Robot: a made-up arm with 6 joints. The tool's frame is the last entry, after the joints. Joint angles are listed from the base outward.
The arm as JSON. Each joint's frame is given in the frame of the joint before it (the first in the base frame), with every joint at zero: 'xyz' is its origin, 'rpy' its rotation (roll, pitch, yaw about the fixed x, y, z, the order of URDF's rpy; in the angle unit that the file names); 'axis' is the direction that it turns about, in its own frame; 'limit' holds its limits. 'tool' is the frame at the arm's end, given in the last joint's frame.
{
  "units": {
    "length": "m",
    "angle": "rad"
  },
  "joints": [
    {
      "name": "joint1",
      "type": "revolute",
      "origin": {
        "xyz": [
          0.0,
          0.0,
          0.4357
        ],
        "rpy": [
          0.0,
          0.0,
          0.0
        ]
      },
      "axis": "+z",
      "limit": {
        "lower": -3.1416,
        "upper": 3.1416
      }
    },
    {
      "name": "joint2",
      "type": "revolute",
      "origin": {
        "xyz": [
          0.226,
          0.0,
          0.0
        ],
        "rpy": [
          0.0,
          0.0,
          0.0
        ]
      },
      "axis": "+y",
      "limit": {
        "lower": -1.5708,
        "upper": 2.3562
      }
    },
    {
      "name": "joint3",
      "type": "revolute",
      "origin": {
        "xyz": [
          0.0,
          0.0,
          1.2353
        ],
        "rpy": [
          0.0,
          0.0,
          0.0
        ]
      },
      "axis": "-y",
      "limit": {
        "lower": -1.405,
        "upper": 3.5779
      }
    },
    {
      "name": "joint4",
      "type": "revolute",
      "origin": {
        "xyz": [
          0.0,
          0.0,
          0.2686
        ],
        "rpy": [
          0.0,
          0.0,
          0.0
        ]
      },
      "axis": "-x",
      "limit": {
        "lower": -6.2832,
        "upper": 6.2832
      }
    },
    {
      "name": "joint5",
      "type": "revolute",
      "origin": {
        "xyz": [
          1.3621,
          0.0,
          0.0
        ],
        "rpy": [
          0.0,
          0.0,
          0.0
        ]
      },
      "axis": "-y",
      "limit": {
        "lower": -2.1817,
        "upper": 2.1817
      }
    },
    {
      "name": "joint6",
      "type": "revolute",
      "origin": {
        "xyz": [
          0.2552,
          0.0,
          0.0
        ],
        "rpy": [
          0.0,
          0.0,
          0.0
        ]
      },
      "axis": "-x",
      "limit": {
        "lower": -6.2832,
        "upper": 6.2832
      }
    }
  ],
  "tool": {
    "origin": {
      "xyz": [
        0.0,
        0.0,
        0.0
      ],
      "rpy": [
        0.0,
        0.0,
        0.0
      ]
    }
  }
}
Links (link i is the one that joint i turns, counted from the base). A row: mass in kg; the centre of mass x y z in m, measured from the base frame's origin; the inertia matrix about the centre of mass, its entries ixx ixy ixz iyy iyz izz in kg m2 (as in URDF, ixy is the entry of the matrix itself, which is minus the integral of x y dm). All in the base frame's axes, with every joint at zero. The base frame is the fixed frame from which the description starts. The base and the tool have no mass.
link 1: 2.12; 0.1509 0.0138 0.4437; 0.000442 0 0 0.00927 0 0.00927
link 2: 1.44; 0.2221 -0.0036 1.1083; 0.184 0 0 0.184 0 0.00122
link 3: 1.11; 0.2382 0.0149 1.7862; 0.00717 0 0 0.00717 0 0.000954
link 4: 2.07; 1.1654 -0.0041 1.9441; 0.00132 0 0 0.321 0 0.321
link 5: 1.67; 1.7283 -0.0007 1.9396; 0.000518 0 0 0.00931 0 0.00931
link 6: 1.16; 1.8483 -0.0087 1.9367; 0.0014 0 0 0.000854 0 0.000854
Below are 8 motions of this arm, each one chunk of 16 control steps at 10 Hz.
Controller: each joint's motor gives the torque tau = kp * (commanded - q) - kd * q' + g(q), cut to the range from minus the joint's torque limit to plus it. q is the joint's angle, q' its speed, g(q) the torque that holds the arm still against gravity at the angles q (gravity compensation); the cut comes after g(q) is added. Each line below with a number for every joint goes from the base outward.
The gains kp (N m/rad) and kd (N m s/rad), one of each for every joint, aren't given. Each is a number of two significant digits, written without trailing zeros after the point. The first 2 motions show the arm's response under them.
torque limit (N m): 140 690 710 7.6 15 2.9
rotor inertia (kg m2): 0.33 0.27 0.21 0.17 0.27 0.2
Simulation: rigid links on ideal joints. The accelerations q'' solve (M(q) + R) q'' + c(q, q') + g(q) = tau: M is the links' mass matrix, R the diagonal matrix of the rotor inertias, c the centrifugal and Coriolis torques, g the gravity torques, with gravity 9.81 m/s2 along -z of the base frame. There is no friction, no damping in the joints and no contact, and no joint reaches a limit. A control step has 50 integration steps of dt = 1/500 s. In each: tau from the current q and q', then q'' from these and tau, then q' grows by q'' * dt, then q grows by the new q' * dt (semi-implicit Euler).
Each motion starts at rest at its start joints. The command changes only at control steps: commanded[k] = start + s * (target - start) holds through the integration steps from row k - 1 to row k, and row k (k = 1, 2, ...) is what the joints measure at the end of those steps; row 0 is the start. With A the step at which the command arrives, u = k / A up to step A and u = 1 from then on. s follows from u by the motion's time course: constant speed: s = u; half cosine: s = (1 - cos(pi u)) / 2; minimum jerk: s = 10 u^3 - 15 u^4 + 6 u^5; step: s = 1 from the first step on.
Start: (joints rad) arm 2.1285 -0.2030 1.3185 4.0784 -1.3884 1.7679
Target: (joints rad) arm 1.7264 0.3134 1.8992 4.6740 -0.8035 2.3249
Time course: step
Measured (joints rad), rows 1 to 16:
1: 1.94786 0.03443 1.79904 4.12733 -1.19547 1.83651
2: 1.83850 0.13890 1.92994 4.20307 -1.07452 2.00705
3: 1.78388 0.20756 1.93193 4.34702 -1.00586 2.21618
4: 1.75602 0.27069 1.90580 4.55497 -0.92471 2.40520
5: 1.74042 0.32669 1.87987 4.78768 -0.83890 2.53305
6: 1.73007 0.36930 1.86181 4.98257 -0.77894 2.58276
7: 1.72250 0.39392 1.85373 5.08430 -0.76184 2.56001
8: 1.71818 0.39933 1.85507 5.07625 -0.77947 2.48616
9: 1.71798 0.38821 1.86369 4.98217 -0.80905 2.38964
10: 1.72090 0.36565 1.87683 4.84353 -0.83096 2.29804
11: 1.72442 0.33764 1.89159 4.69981 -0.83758 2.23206
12: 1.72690 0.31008 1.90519 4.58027 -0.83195 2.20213
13: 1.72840 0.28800 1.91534 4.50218 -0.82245 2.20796
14: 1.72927 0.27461 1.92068 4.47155 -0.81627 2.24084
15: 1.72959 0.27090 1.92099 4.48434 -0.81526 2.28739
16: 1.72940 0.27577 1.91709 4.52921 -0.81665 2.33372
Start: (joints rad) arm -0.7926 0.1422 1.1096 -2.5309 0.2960 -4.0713
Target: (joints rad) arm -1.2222 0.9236 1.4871 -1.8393 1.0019 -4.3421
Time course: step
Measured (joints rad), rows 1 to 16:
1: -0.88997 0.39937 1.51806 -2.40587 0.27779 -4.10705
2: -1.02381 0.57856 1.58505 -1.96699 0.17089 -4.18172
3: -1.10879 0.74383 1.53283 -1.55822 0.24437 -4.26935
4: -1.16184 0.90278 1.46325 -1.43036 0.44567 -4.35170
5: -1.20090 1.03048 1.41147 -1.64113 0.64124 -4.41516
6: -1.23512 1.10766 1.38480 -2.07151 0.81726 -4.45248
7: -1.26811 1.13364 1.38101 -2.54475 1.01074 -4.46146
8: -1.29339 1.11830 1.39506 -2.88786 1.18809 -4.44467
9: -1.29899 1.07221 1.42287 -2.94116 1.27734 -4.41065
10: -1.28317 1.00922 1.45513 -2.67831 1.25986 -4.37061
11: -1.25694 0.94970 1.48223 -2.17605 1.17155 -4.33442
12: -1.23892 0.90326 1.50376 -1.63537 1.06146 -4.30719
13: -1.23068 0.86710 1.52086 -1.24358 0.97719 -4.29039
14: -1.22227 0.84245 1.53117 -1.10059 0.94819 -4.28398
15: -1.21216 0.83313 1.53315 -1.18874 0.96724 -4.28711
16: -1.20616 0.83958 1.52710 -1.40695 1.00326 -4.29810
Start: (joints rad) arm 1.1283 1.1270 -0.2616 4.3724 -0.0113 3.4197
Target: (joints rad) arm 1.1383 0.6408 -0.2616 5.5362 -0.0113 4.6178
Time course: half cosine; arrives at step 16
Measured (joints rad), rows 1 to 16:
1: 1.12831 1.12578 -0.26239 4.37539 -0.01111 3.42107
2: 1.12840 1.12050 -0.26482 4.39016 -0.00982 3.42847
3: 1.12862 1.10830 -0.26812 4.42701 -0.00650 3.44910
4: 1.12895 1.08736 -0.27070 4.49126 -0.00183 3.49023
5: 1.12933 1.05700 -0.27142 4.58130 0.00195 3.55696
6: 1.12971 1.01785 -0.27002 4.69043 0.00272 3.65082
7: 1.13017 0.97161 -0.26699 4.81020 0.00020 3.76925
8: 1.13087 0.92078 -0.26324 4.93305 -0.00380 3.90604
9: 1.13193 0.86817 -0.25969 5.05340 -0.00668 4.05253
10: 1.13334 0.81656 -0.25690 5.16759 -0.00659 4.19914
11: 1.13493 0.76835 -0.25503 5.27300 -0.00325 4.33684
12: 1.13649 0.72543 -0.25394 5.36709 0.00235 4.45817
13: 1.13781 0.68918 -0.25336 5.44684 0.00876 4.55776
14: 1.13877 0.66060 -0.25302 5.50883 0.01475 4.63236
15: 1.13935 0.64048 -0.25276 5.54989 0.01969 4.68052
16: 1.13957 0.62941 -0.25251 5.56771 0.02340 4.70215

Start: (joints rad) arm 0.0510 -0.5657 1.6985 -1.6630 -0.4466 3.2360
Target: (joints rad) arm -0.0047 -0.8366 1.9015 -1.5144 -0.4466 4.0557
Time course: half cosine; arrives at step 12
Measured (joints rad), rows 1 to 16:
1: 0.05082 -0.56587 1.69955 -1.66043 -0.44594 3.23763
2: 0.04995 -0.56757 1.70357 -1.64883 -0.44331 3.24646
3: 0.04787 -0.57348 1.71213 -1.62314 -0.43833 3.27095
4: 0.04432 -0.58640 1.72628 -1.58511 -0.43230 3.31922
5: 0.03939 -0.60832 1.74639 -1.54337 -0.42744 3.39612
6: 0.03344 -0.63983 1.77197 -1.50931 -0.42510 3.50143
7: 0.02683 -0.67986 1.80167 -1.49203 -0.42475 3.62929
8: 0.01989 -0.72576 1.83342 -1.49511 -0.42473 3.76898
9: 0.01296 -0.77355 1.86463 -1.51633 -0.42406 3.90677
10: 0.00641 -0.81861 1.89251 -1.54929 -0.42372 4.02829
11: 0.00064 -0.85627 1.91434 -1.58597 -0.42624 4.12087
12: -0.00395 -0.88256 1.92784 -1.61923 -0.43388 4.17542
13: -0.00714 -0.89495 1.93250 -1.64182 -0.44624 4.18913
14: -0.00901 -0.89365 1.92980 -1.64509 -0.45942 4.16794
15: -0.00982 -0.88177 1.92203 -1.62346 -0.46827 4.12471
16: -0.00988 -0.86381 1.91187 -1.57939 -0.46985 4.07463

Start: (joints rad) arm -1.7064 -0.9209 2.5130 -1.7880 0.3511 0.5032
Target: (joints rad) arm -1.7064 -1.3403 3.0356 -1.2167 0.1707 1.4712
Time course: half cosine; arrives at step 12
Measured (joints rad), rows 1 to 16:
1: -1.70643 -0.92068 2.51641 -1.78947 0.35148 0.50520
2: -1.70658 -0.92217 2.52954 -1.79329 0.35363 0.51597
3: -1.70690 -0.93088 2.55652 -1.79436 0.35824 0.54563
4: -1.70727 -0.95308 2.59876 -1.78157 0.36236 0.60355
5: -1.70742 -0.99299 2.65555 -1.74224 0.35877 0.69489
6: -1.70700 -1.05115 2.72427 -1.66700 0.33892 0.81864
7: -1.70590 -1.12374 2.80070 -1.55415 0.29916 0.96766
8: -1.70462 -1.20290 2.87935 -1.41399 0.24700 1.13018
9: -1.70438 -1.27809 2.95336 -1.27061 0.20083 1.29196
10: -1.70593 -1.33873 3.01464 -1.15439 0.17964 1.43797
11: -1.70813 -1.37768 3.05577 -1.08627 0.19001 1.55379
12: -1.70902 -1.39338 3.07253 -1.06869 0.22231 1.62729
13: -1.70789 -1.38916 3.06807 -1.09184 0.25480 1.65226
14: -1.70560 -1.37213 3.05278 -1.14345 0.26598 1.63237
15: -1.70359 -1.35114 3.03696 -1.20784 0.25017 1.58054
16: -1.70286 -1.33361 3.02624 -1.26366 0.21755 1.51446

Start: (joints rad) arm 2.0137 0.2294 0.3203 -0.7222 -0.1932 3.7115
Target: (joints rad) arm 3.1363 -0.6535 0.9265 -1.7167 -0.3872 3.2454
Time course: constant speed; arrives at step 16
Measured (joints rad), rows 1 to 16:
1: 2.02072 0.22523 0.33005 -0.72612 -0.20179 3.70850
2: 2.04544 0.20602 0.35262 -0.74507 -0.21756 3.69770
3: 2.09423 0.16773 0.38726 -0.78770 -0.23123 3.67666
4: 2.16955 0.11267 0.43126 -0.85899 -0.23605 3.64544
5: 2.26840 0.04614 0.47998 -0.95872 -0.23869 3.60643
6: 2.37893 -0.02617 0.52883 -1.07715 -0.26065 3.56381
7: 2.48084 -0.09962 0.57528 -1.19568 -0.31838 3.52218
8: 2.55824 -0.17106 0.61920 -1.29533 -0.39476 3.48467
9: 2.61642 -0.23872 0.66111 -1.36616 -0.44732 3.45197
10: 2.67204 -0.30160 0.70096 -1.41307 -0.45784 3.42339
11: 2.73082 -0.35953 0.73865 -1.44990 -0.44290 3.39776
12: 2.79245 -0.41326 0.77453 -1.48794 -0.42257 3.37362
13: 2.85626 -0.46420 0.80940 -1.53248 -0.40907 3.34944
14: 2.92134 -0.51397 0.84412 -1.58394 -0.40689 3.32407
15: 2.98674 -0.56408 0.87940 -1.64013 -0.41483 3.29685
16: 3.05193 -0.61565 0.91569 -1.69862 -0.42891 3.26772

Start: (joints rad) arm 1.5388 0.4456 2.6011 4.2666 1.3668 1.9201
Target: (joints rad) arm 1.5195 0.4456 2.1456 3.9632 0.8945 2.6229
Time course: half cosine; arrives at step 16
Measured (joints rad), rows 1 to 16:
1: 1.53865 0.44478 2.59859 4.26870 1.36721 1.92096
2: 1.53817 0.44243 2.58964 4.27556 1.36629 1.92555
3: 1.53731 0.43928 2.57263 4.28538 1.35945 1.93825
4: 1.53614 0.43639 2.54763 4.29196 1.34291 1.96332
5: 1.53473 0.43443 2.51539 4.28780 1.31519 2.00358
6: 1.53315 0.43371 2.47711 4.26744 1.27688 2.05960
7: 1.53150 0.43432 2.43431 4.22953 1.22999 2.12960
8: 1.52986 0.43620 2.38874 4.17724 1.17755 2.20978
9: 1.52830 0.43921 2.34231 4.11698 1.12318 2.29508
10: 1.52689 0.44306 2.29695 4.05643 1.07062 2.38002
11: 1.52566 0.44735 2.25457 4.00255 1.02322 2.45951
12: 1.52457 0.45161 2.21689 3.96010 0.98337 2.52938
13: 1.52361 0.45542 2.18540 3.93093 0.95228 2.58664
14: 1.52275 0.45847 2.16133 3.91418 0.93002 2.62953
15: 1.52203 0.46058 2.14557 3.90737 0.91592 2.65724
16: 1.52151 0.46171 2.13866 3.90774 0.90902 2.66974

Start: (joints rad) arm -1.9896 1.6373 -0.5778 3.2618 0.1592 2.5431
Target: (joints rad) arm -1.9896 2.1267 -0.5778 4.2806 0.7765 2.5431
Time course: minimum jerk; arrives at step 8
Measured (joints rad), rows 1 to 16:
1: -1.98956 1.63965 -0.57663 3.26617 0.16073 2.54308
2: -1.98933 1.65562 -0.57017 3.29873 0.16966 2.54296
3: -1.98869 1.70028 -0.55823 3.40080 0.19058 2.54291
4: -1.98756 1.78053 -0.54723 3.60061 0.22872 2.54335
5: -1.98631 1.88923 -0.54558 3.88405 0.29485 2.54474
6: -1.98626 2.00619 -0.55830 4.18549 0.39850 2.54691
7: -1.98865 2.10426 -0.58187 4.40365 0.52701 2.54897
8: -1.99205 2.16113 -0.60291 4.45457 0.63990 2.55000
9: -1.99388 2.17502 -0.60848 4.34948 0.71528 2.54931
10: -1.99354 2.16232 -0.59953 4.19700 0.76418 2.54662
11: -1.99204 2.14181 -0.58608 4.10719 0.79464 2.54258
12: -1.99036 2.12553 -0.57613 4.12036 0.80840 2.53854
13: -1.98909 2.11779 -0.57200 4.20993 0.81100 2.53591
14: -1.98852 2.11731 -0.57179 4.31671 0.80824 2.53552
15: -1.98856 2.12033 -0.57292 4.38701 0.80164 2.53742
16: -1.98890 2.12358 -0.57429 4.39820 0.79171 2.54085

